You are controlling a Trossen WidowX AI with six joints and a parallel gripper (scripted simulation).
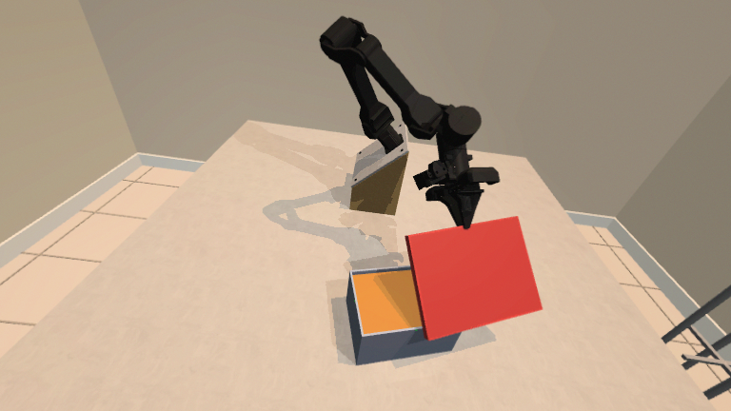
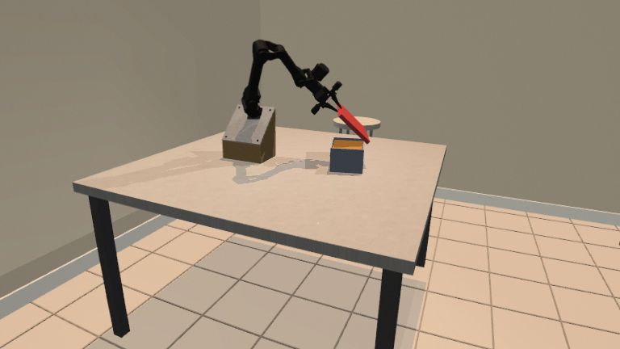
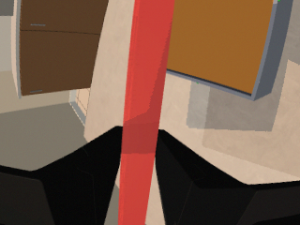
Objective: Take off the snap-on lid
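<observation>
My gripper tip is 6 cm short of the red lid, 2 cm to the right of it and 5 cm above it. The rest, counted from my gripper tip: storage box 7 cm ahead, 10 cm to the right, 18 cm below.
</observation>
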